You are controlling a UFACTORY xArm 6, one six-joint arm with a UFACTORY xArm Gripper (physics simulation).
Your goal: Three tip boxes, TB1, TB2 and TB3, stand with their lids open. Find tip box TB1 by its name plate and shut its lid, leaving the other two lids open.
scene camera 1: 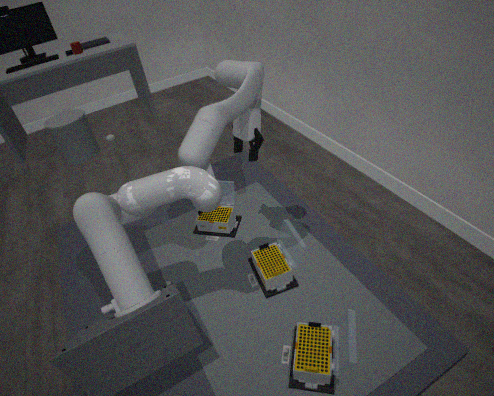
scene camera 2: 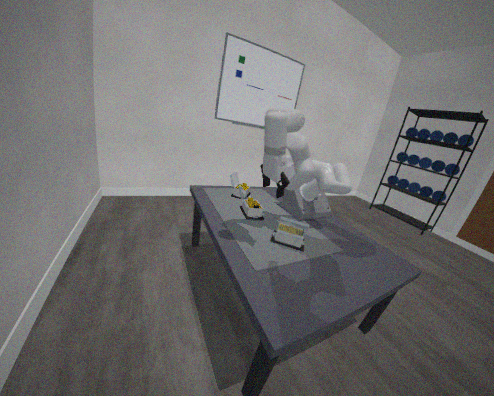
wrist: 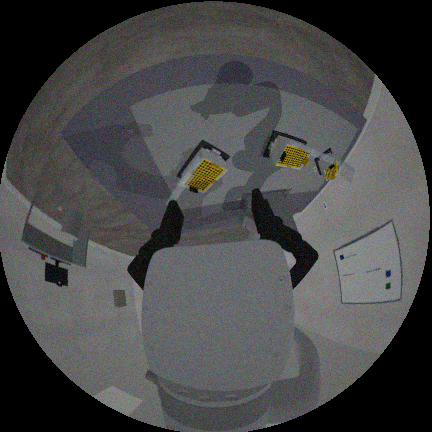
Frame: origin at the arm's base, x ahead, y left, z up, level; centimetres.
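Seen in the pictures: gripper, fingertip midpoint: [scene camera 1: 245, 156] [scene camera 2: 272, 191] [wrist: 214, 202]; arm's base, origin of the base link: [scene camera 1: 139, 305] [scene camera 2: 306, 192].
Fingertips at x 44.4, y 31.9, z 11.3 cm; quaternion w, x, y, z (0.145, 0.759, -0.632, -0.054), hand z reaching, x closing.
Offsets run from my fingertips to a thing's top centre. "spot": to the spot under its first point. Level surfaces: height alone.
Three white tip boxes with yellow tip grids stand with clear lids raised. One box {dx -15.3, dy -1.2, dz -18.2 cm} [scene camera 1: 216, 226] [scene camera 2: 289, 240] [wrist: 205, 175] is at the far end in scene camera 1, its lid {spot: dx -7.6, dy +3.7, dz -14.8 cm} [scene camera 1: 227, 192] upright. The middle box {dx -6.3, dy -28.9, dz -17.3 cm} [scene camera 1: 274, 267] [scene camera 2: 252, 209] [wrist: 294, 156] stands beyond it. The third box {dx -9.0, dy -57.4, dz -17.3 cm} [scene camera 1: 313, 350] [scene camera 2: 241, 191] [wrist: 330, 171] is nearest in scene camera 1. Small name plates {spot: dx -18.5, dy -5.7, dz -24.6 cm} [scene camera 1: 212, 238] {spot: dx -13.0, dy -28.8, dz -24.6 cm} [scene camera 1: 252, 280] {spot: dx -14.4, dy -53.7, dz -24.6 cm} [scene camera 1: 286, 354] lie beside them; I cannot read which is TB1. My gripper [scene camera 1: 246, 153] [scene camera 2: 273, 189] [wrist: 214, 202] is open and empty, high above the boxes and apart from them.
The boxes stand on a pale mat {dz -24.8 cm} [scene camera 1: 385, 335] on the dark table {dz -25.1 cm} [scene camera 2: 380, 265]. The arm's base is at the table's side. A desk [scene camera 1: 75, 67] with a monitor [scene camera 1: 27, 27] and a bin [scene camera 1: 75, 140] stand beyond. A whiteboard [scene camera 2: 265, 95] [wrist: 370, 270] and a shelf rack [scene camera 2: 445, 115] are farther off.
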